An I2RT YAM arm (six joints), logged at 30 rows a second.
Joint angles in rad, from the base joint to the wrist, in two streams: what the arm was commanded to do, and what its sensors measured. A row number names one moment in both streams.
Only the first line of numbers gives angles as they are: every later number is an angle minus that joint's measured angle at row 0.
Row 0, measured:
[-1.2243, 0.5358, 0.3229, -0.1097, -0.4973, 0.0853]
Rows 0 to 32, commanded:
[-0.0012, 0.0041, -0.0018, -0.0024, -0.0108, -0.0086]
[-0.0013, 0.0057, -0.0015, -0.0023, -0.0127, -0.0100]
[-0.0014, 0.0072, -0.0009, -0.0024, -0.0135, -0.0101]
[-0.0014, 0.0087, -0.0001, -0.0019, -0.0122, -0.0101]
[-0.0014, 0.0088, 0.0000, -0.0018, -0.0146, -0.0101]
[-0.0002, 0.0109, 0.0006, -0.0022, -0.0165, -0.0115]
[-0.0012, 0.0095, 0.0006, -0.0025, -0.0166, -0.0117]
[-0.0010, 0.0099, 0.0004, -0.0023, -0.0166, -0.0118]
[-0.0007, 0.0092, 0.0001, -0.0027, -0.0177, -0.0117]
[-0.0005, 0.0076, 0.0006, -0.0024, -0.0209, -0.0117]
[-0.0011, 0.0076, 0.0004, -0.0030, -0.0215, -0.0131]
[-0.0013, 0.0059, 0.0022, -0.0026, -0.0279, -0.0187]
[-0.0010, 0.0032, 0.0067, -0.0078, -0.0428, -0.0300]
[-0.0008, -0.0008, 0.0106, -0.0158, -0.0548, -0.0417]
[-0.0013, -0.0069, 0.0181, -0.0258, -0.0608, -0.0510]
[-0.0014, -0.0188, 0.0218, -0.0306, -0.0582, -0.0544]
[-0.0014, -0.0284, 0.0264, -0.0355, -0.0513, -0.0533]
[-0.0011, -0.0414, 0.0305, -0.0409, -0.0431, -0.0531]
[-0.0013, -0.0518, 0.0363, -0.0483, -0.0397, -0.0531]
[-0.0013, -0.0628, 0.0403, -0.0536, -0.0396, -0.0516]
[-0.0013, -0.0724, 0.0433, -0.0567, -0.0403, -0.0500]
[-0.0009, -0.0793, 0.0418, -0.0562, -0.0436, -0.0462]
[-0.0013, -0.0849, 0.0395, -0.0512, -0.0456, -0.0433]
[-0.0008, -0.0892, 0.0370, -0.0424, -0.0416, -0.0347]
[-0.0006, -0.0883, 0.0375, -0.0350, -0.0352, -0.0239]
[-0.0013, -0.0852, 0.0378, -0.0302, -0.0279, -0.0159]
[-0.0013, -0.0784, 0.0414, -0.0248, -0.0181, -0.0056]
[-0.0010, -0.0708, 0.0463, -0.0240, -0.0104, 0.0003]
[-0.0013, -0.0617, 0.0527, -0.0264, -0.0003, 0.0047]
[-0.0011, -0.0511, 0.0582, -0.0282, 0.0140, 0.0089]
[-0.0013, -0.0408, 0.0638, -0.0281, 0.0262, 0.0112]
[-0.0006, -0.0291, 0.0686, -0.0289, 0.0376, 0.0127]
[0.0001, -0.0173, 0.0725, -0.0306, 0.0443, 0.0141]
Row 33, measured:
[0.0000, -0.0385, 0.0344, -0.0351, 0.0065, -0.0019]
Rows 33 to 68, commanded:
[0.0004, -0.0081, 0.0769, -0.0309, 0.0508, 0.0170]
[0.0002, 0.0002, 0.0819, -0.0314, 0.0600, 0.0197]
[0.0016, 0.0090, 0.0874, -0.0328, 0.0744, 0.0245]
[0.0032, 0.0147, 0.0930, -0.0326, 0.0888, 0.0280]
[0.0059, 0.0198, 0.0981, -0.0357, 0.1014, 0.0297]
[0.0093, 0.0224, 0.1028, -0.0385, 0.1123, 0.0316]
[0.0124, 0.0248, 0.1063, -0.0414, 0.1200, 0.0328]
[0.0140, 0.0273, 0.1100, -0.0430, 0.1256, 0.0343]
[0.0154, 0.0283, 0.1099, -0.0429, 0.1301, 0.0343]
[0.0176, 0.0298, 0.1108, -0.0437, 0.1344, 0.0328]
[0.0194, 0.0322, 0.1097, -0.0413, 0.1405, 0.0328]
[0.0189, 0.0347, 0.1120, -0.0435, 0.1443, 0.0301]
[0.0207, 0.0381, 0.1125, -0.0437, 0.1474, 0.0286]
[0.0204, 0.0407, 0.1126, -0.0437, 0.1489, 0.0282]
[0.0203, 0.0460, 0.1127, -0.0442, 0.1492, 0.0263]
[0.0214, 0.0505, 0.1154, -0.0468, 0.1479, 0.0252]
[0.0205, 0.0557, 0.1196, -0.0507, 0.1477, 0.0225]
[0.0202, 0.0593, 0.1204, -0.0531, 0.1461, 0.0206]
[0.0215, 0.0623, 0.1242, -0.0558, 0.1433, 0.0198]
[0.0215, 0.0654, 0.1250, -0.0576, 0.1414, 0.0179]
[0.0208, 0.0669, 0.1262, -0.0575, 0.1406, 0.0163]
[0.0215, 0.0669, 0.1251, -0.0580, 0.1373, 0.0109]
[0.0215, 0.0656, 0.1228, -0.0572, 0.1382, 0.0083]
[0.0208, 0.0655, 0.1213, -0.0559, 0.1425, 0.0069]
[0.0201, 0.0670, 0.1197, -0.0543, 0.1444, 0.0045]
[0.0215, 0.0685, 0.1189, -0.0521, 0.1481, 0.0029]
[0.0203, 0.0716, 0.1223, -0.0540, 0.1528, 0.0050]
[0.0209, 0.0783, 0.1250, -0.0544, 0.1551, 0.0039]
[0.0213, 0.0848, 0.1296, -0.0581, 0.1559, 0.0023]
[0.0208, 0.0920, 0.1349, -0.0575, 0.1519, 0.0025]
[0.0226, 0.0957, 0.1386, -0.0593, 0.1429, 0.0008]
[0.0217, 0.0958, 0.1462, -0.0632, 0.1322, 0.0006]
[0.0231, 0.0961, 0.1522, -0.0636, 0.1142, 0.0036]
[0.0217, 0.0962, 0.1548, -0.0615, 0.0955, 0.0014]
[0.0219, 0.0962, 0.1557, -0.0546, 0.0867, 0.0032]
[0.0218, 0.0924, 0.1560, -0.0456, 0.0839, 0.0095]
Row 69, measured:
[0.0179, 0.0988, 0.1286, -0.0484, 0.1145, 0.0106]
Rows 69 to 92, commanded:
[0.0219, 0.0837, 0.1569, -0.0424, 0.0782, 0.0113]
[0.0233, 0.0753, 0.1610, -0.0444, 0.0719, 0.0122]
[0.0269, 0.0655, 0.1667, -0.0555, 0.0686, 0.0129]
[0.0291, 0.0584, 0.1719, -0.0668, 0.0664, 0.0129]
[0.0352, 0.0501, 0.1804, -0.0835, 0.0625, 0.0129]
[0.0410, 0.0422, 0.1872, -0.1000, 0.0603, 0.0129]
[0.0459, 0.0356, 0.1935, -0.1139, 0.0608, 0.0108]
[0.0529, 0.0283, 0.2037, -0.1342, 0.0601, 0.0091]
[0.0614, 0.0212, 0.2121, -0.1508, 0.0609, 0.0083]
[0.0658, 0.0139, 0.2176, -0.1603, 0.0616, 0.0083]
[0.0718, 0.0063, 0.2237, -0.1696, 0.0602, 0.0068]
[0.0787, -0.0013, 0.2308, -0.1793, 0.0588, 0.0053]
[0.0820, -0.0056, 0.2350, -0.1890, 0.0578, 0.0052]
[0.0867, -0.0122, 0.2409, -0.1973, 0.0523, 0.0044]
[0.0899, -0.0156, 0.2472, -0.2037, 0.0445, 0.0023]
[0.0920, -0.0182, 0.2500, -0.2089, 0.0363, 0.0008]
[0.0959, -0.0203, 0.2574, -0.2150, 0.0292, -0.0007]
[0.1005, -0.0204, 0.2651, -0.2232, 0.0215, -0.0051]
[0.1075, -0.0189, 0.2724, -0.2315, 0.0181, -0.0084]
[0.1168, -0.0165, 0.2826, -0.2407, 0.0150, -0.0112]
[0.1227, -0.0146, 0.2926, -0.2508, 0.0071, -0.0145]
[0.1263, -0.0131, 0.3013, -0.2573, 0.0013, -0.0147]
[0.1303, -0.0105, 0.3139, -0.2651, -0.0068, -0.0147]
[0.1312, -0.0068, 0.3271, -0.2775, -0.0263, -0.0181]
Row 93, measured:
[0.1159, -0.0004, 0.2674, -0.2399, 0.0542, -0.0031]
